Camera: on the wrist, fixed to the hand. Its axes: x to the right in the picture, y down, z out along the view.
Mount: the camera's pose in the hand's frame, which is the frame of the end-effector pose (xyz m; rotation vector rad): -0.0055 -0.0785 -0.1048 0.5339 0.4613 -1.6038
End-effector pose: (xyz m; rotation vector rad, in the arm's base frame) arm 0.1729 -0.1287 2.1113 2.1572 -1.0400 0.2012
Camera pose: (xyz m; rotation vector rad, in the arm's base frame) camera 0.2436 -0.0229 2.1427 2.5220 1.1967 0.1704
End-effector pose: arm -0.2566 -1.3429 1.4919 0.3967 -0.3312 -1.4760
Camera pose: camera -0.2798 -1.3357 1.3631 -1.6080 -0.0556 2.6397
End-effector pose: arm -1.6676 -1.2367 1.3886 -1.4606 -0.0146 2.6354
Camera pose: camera -1.5677 -1.1651 1.3430 -1.0150 -0.2733 0.9046
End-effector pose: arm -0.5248 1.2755 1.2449 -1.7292 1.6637 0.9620
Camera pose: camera -0.4342 1.2019 1.3044 -2.1113 0.2054 -0.5901
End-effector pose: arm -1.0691 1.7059 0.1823 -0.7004 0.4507 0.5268
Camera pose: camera -1.0491 1.5800 0.1519 -0.4592 0.3018 -1.2468
